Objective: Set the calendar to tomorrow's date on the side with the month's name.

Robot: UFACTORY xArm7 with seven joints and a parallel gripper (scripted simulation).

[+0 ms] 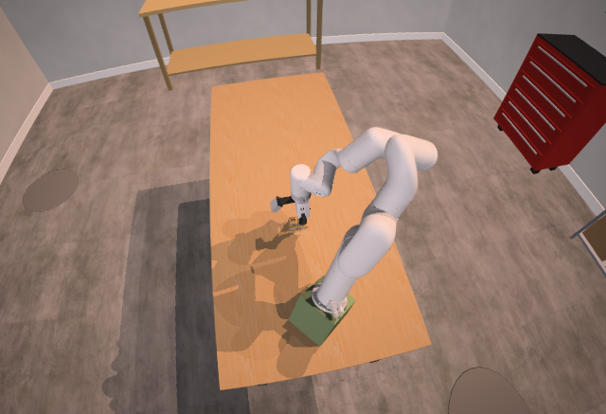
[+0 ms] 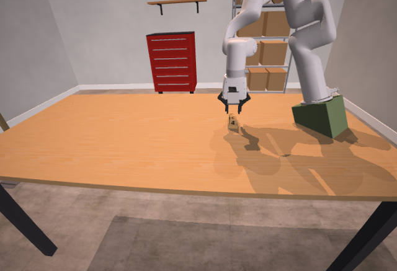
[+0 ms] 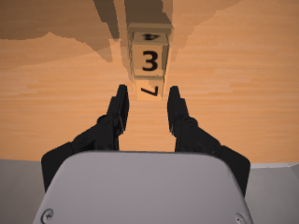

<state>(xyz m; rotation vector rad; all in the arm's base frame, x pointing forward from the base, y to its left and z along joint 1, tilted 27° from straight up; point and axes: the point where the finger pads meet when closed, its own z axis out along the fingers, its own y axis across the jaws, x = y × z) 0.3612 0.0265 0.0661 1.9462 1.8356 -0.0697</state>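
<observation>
My gripper is now 4 cm to the right of the digit cube and 4 cm above it. Round my hand: wooden tray 6 cm below, 2 cm to the left.
</observation>
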